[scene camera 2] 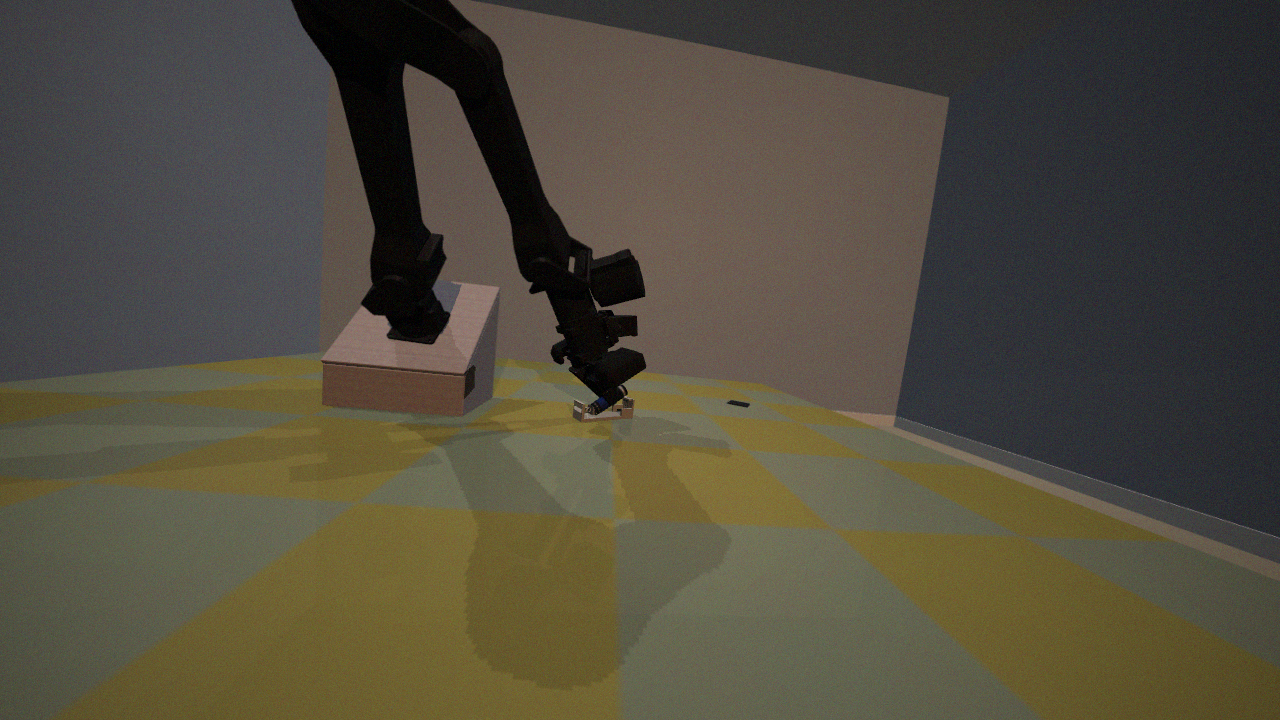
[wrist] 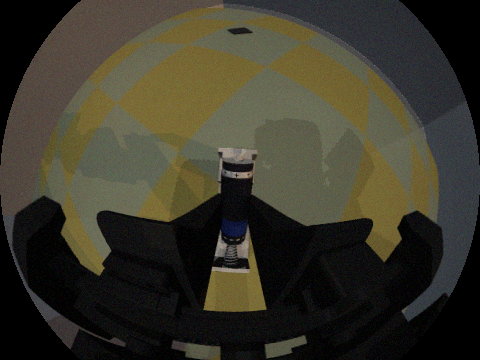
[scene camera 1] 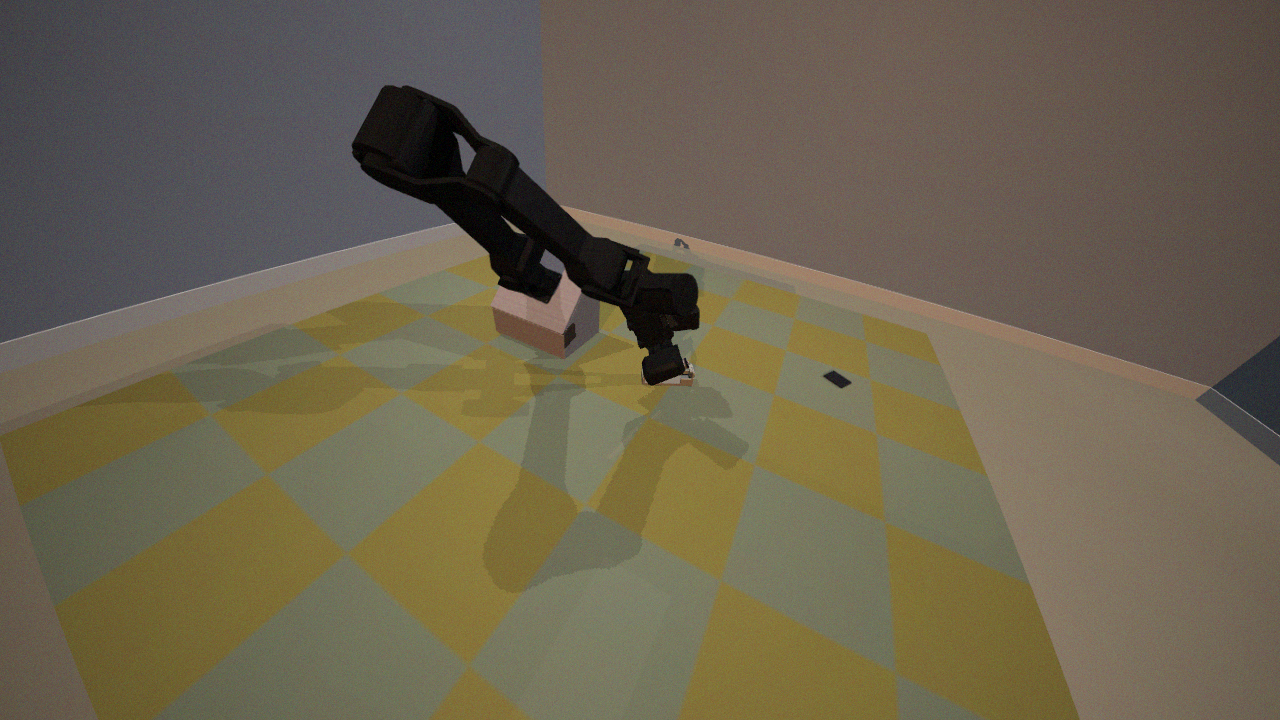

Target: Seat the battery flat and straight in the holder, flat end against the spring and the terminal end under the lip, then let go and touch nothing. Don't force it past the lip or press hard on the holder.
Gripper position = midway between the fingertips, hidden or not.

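There is my gripper (scene camera 2: 610, 402), which I can also see in scene camera 1 (scene camera 1: 673, 370) and in the wrist view (wrist: 235, 199). I see a battery (wrist: 237, 174) too.
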